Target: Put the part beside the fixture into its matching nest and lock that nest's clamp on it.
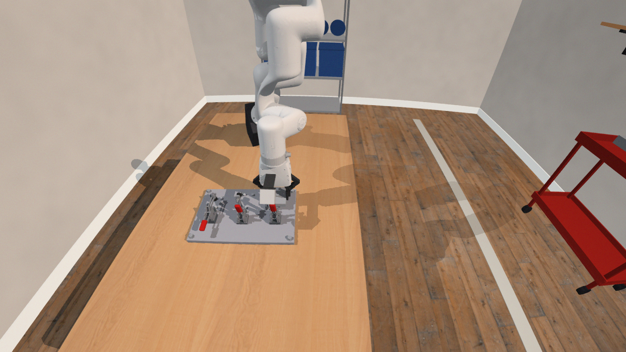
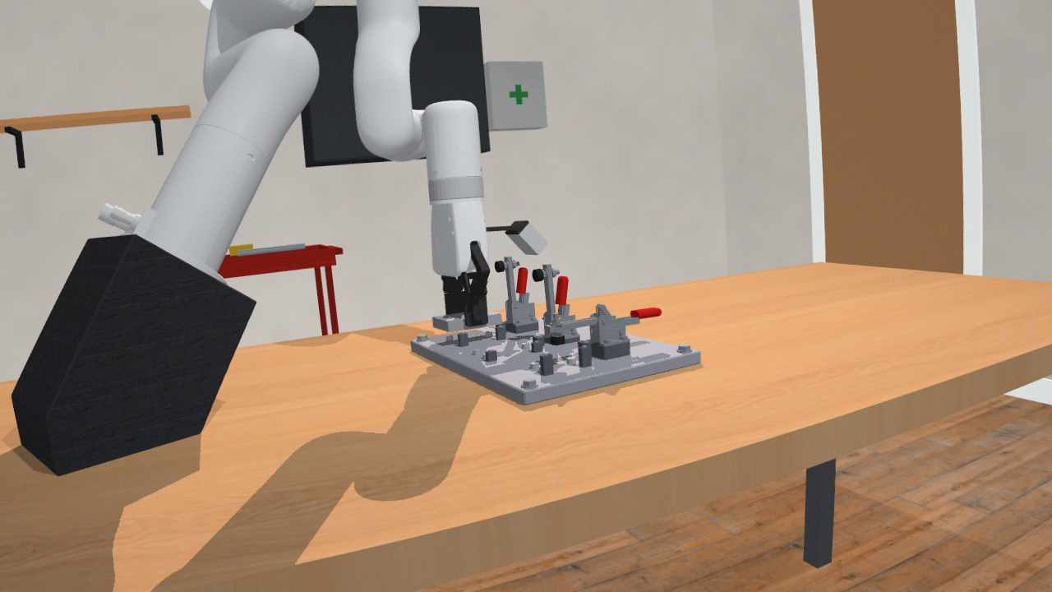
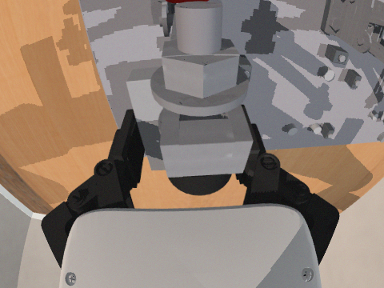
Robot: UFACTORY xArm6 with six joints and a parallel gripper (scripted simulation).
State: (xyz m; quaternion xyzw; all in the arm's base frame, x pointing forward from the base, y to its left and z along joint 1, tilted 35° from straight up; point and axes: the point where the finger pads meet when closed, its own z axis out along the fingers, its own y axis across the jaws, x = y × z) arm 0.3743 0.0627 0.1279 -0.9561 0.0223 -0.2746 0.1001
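My gripper is now 110 mm to the left of the grey fixture plate, 50 mm short of it and 50 mm above it. The rest, counted from my hand: part (10 mm below).
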